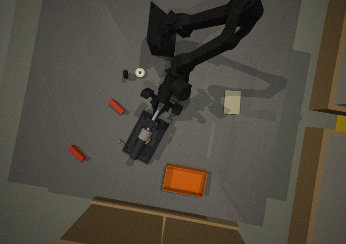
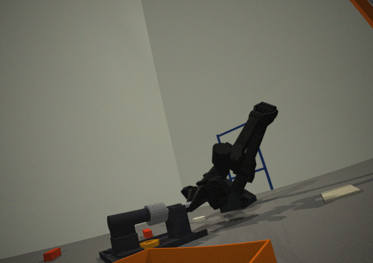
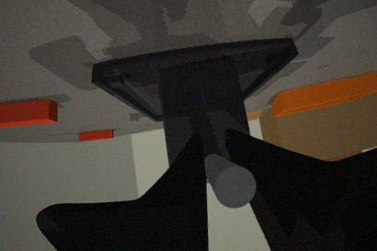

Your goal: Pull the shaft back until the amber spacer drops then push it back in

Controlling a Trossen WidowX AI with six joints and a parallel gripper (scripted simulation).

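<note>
The shaft lies 50 mm ahead of my gripper tip, 20 mm above it and 10 mm to the right of it. The rest, counted from my gripper tip: orange tray 280 mm ahead, 210 mm to the left, 50 mm below; black ring 200 mm to the right, 170 mm behind, 40 mm below; amber spacer 130 mm ahead, 50 mm below, 30 mm to the right.
</note>
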